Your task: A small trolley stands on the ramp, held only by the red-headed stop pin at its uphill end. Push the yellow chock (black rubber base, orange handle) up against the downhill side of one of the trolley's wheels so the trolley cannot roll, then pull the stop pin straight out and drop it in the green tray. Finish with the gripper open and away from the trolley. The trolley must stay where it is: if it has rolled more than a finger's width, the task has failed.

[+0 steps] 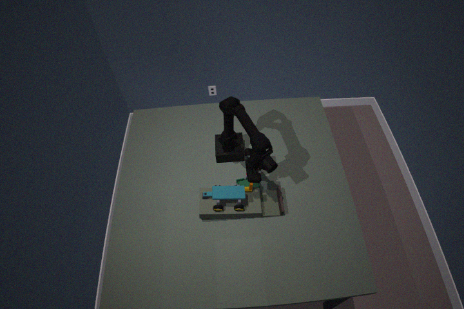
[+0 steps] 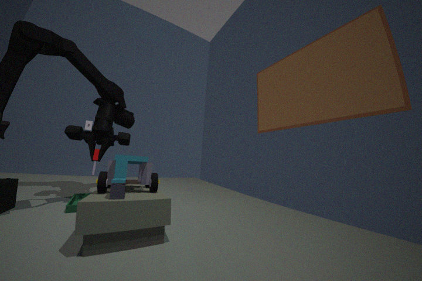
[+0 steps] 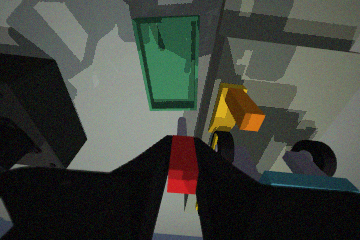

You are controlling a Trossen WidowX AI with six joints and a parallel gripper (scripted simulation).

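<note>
Right now my gripper tip is right at the red-headed stop pin. Also, from my gripper tip: blue trolley (120 mm to the right, 90 mm ahead, 30 mm below); grey ramp (120 mm to the right, 90 mm below, 90 mm ahead); yellow chock (50 mm below, 50 mm ahead, 20 mm to the right).
</note>
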